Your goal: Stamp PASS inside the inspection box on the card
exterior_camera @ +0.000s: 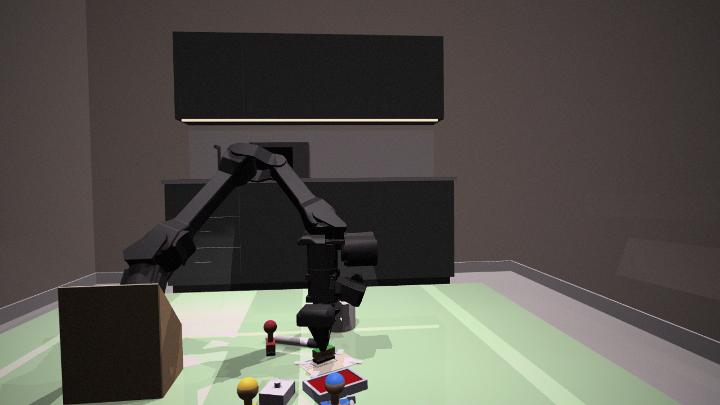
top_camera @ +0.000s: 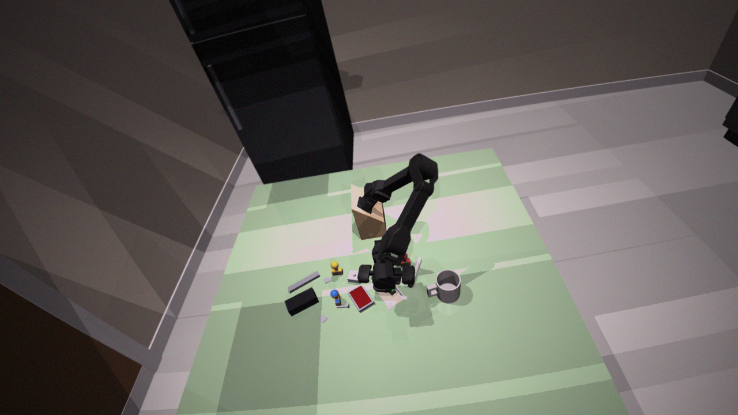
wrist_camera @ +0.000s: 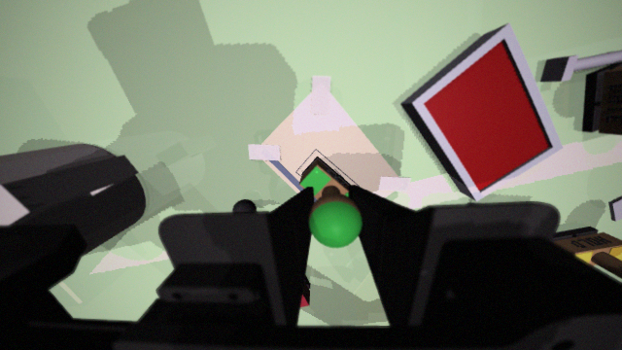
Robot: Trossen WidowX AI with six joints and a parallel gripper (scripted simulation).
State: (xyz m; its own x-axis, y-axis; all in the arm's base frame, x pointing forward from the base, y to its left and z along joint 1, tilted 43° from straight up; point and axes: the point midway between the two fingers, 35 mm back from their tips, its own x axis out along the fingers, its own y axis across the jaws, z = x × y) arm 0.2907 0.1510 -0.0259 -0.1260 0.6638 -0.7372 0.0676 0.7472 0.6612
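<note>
The card lies 10 mm ahead of my gripper tip and 30 mm below it. Also, from my gripper tip: marker 60 mm behind, 80 mm to the left, 20 mm below; then red ink pad 30 mm ahead, 100 mm to the right, 20 mm below; then green-knobbed PASS stamp right at my gripper tip.
</note>
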